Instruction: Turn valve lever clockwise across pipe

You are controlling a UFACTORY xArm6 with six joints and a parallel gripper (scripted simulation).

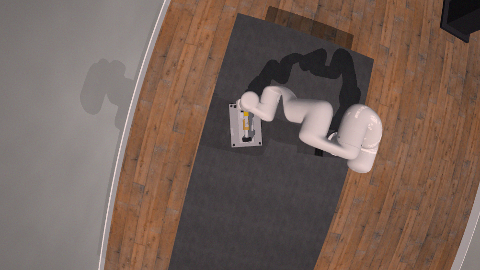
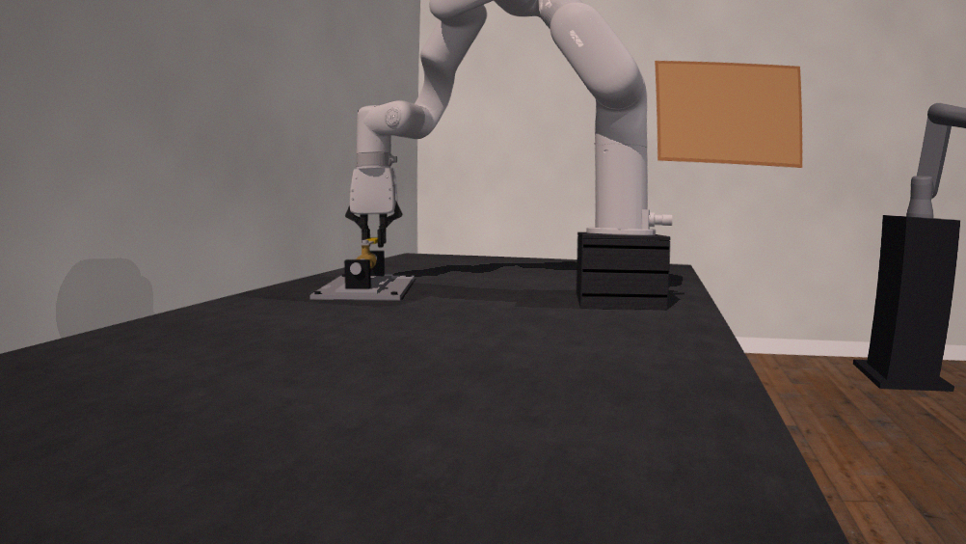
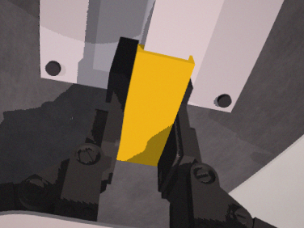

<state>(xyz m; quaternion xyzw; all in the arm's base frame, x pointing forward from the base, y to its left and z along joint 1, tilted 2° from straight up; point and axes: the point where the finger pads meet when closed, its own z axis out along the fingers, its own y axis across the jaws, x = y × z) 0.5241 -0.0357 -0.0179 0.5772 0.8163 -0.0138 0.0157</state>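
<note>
Right now the lever is 2 cm behind my hand and 5 cm to the left of it.
</note>
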